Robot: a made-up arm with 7 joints. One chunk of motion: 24 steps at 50 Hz.
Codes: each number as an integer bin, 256 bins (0 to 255) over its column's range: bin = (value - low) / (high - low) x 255, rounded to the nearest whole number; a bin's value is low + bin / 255 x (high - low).
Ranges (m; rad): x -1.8..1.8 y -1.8..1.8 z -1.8..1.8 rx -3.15..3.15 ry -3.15..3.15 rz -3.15..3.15
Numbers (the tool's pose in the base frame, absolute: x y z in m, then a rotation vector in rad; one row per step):
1: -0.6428 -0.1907 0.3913 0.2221 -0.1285 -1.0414
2: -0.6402 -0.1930 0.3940 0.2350 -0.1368 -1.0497
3: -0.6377 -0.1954 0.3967 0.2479 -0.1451 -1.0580
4: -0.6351 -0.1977 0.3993 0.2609 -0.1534 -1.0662
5: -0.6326 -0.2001 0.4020 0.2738 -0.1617 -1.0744
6: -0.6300 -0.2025 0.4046 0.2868 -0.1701 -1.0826
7: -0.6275 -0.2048 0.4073 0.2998 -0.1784 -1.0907
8: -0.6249 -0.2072 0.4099 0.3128 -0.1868 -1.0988
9: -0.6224 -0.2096 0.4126 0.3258 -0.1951 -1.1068
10: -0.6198 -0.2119 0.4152 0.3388 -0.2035 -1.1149
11: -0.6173 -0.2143 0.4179 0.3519 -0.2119 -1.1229
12: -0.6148 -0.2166 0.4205 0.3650 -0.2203 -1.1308
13: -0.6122 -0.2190 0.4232 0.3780 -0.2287 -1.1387
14: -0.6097 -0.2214 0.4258 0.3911 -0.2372 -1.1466
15: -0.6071 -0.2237 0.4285 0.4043 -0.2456 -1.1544
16: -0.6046 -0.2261 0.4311 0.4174 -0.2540 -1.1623
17: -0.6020 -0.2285 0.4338 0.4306 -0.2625 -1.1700
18: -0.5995 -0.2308 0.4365 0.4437 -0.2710 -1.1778
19: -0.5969 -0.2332 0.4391 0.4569 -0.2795 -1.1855
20: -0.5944 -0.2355 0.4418 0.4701 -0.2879 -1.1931
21: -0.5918 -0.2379 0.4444 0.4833 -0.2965 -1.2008
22: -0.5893 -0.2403 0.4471 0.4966 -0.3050 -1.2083
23: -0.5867 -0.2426 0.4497 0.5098 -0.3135 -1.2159
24: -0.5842 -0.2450 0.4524 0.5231 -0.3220 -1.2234
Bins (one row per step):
1: 82 114 155 136 122 85
2: 82 114 155 137 122 85
3: 82 114 156 138 122 85
4: 83 113 156 138 121 84
5: 83 113 156 139 121 84
6: 83 113 156 139 121 84
7: 83 113 156 140 120 83
8: 83 113 157 140 120 83
9: 83 113 157 141 120 83
10: 84 112 157 141 119 82
11: 84 112 157 142 119 82
12: 84 112 157 142 119 82
13: 84 112 157 143 118 81
14: 84 112 158 143 118 81
15: 84 112 158 144 118 81
16: 85 111 158 144 117 80
17: 85 111 158 145 117 80
18: 85 111 158 145 117 80
19: 85 111 159 146 116 80
20: 85 111 159 147 116 79
21: 86 111 159 147 115 79
22: 86 110 159 148 115 79
23: 86 110 159 148 115 78
24: 86 110 160 149 114 78

